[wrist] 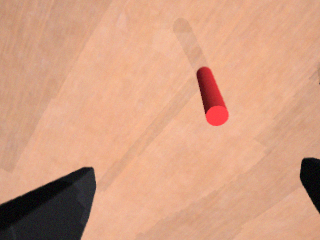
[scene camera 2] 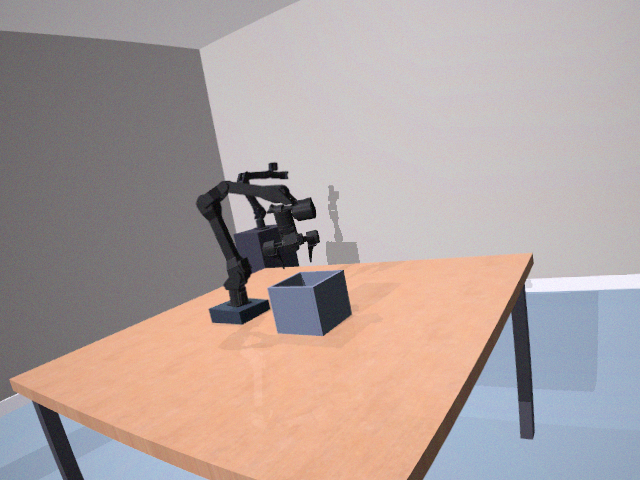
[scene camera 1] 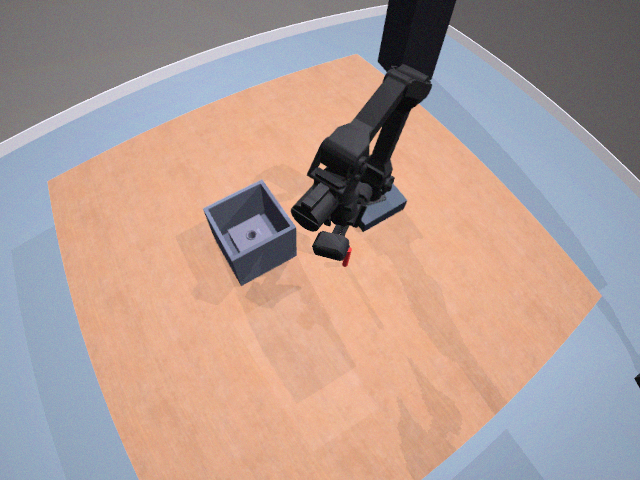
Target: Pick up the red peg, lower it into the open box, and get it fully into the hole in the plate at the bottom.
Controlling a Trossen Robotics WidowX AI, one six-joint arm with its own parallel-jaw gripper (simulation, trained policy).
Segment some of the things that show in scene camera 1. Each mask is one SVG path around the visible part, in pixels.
My gripper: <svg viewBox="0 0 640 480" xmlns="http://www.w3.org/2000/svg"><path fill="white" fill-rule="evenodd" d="M372 187L366 183L359 182L354 197L347 202L339 203L338 207L324 222L324 225L329 227L331 226L331 221L335 224L333 232L319 232L312 245L315 255L337 261L344 260L350 248L349 239L345 237L349 226L355 228L359 226L372 196Z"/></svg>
A grey-blue box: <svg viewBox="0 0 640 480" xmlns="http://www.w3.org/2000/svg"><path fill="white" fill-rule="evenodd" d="M262 179L203 207L216 243L241 286L297 256L296 226ZM260 214L272 236L238 253L230 240L227 230Z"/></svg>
A grey plate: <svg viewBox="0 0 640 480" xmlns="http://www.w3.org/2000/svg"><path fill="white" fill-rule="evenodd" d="M260 214L227 230L230 240L238 253L272 236Z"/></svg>
